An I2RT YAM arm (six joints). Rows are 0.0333 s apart.
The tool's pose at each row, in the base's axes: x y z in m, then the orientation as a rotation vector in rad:
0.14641 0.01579 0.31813 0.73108 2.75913 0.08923
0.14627 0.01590 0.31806 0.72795 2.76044 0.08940
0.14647 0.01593 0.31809 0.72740 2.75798 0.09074
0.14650 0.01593 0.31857 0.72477 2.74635 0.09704
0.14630 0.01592 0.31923 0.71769 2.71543 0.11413
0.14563 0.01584 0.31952 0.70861 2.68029 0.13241
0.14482 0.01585 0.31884 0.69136 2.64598 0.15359
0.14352 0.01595 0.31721 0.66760 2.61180 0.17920
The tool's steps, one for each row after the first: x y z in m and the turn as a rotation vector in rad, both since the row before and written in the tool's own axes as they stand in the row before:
0.00019 0.00002 0.00003 -0.00028 0.00064 -0.00227
-0.00016 0.00012 0.00003 -0.00156 -0.00215 0.00013
-0.00015 0.00008 -0.00045 -0.00740 -0.01018 0.00058
-0.00002 -0.00001 -0.00069 -0.02002 -0.02690 0.00157
0.00042 -0.00034 -0.00050 -0.02239 -0.03083 0.00100
0.00088 -0.00049 0.00033 -0.02587 -0.03067 -0.00431
0.00166 -0.00082 0.00096 -0.03038 -0.03033 -0.00824

